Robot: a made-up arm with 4 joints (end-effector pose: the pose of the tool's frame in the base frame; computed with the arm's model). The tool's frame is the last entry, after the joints. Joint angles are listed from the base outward.
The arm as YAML. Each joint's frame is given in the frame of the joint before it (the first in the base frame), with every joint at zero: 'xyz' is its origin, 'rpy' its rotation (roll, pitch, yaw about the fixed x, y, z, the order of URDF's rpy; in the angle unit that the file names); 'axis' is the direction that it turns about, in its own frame. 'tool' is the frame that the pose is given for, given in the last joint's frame.
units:
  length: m
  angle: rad
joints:
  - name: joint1
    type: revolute
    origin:
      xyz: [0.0, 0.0, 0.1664]
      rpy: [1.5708, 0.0, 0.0]
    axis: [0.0, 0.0, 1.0]
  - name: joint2
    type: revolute
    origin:
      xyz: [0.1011, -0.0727, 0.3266]
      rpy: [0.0, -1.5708, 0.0]
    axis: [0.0, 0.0, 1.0]
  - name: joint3
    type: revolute
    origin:
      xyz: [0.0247, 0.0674, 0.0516]
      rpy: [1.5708, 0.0, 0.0]
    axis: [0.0, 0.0, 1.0]
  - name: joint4
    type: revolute
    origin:
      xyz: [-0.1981, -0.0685, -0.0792]
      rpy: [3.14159, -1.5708, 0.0]
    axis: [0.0, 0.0, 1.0]
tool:
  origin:
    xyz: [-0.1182, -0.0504, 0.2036]
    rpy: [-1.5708, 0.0, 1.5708]
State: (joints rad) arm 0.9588 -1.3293 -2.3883 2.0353
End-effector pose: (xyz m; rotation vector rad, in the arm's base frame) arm 0.1111 -0.3811 0.1665 -1.3488 0.7832 -1.2120
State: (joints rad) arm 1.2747 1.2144 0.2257 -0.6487
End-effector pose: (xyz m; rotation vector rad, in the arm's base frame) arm -0.0255 -0.0907 0.3263 -0.5417 -0.6810 -1.1290
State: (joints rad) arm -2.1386 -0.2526 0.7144 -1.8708
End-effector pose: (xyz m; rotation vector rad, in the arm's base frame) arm -0.0685 -0.5190 -0.0203 -0.1762 -2.0572 0.8967
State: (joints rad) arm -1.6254 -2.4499 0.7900 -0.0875
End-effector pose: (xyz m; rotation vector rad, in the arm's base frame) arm -0.3140 -0.4604 0.1177 -1.6061 -1.4261 2.1008
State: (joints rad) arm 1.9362 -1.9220 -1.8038 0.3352
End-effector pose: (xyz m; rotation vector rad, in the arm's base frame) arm 0.1603 -0.5394 0.2909 -0.0786 1.4775 -1.6882
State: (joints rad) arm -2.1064 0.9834 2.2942 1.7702
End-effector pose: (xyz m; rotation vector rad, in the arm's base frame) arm -0.0681 -0.2613 0.1253 -1.6976 -0.9077 1.1727
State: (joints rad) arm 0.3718 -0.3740 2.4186 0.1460
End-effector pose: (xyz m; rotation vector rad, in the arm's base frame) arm -0.0157 -0.4402 0.3298 0.4311 0.2020 -2.3125
